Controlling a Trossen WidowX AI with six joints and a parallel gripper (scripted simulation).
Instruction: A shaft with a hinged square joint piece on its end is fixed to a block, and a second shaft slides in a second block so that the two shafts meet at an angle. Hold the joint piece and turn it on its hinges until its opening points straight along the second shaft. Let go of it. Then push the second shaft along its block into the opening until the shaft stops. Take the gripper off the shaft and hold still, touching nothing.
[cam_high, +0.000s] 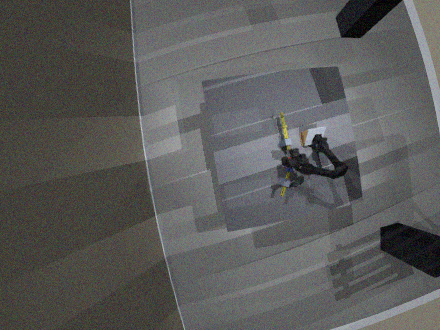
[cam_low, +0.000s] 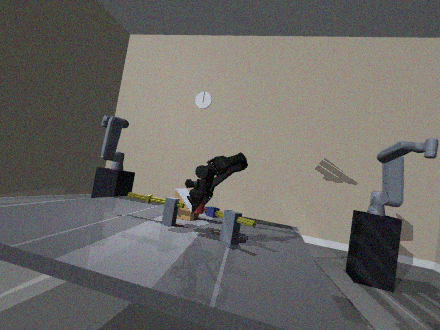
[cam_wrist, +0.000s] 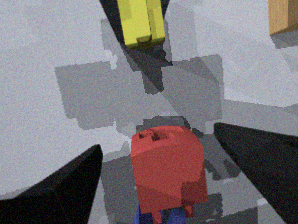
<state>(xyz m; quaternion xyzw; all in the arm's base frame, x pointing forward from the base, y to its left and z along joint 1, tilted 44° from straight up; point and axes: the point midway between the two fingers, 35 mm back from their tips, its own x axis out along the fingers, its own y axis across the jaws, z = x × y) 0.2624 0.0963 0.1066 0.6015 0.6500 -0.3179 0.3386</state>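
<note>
Now: gripper tip 20 mm to the right of the red joint piece and 10 mm below it.
</note>
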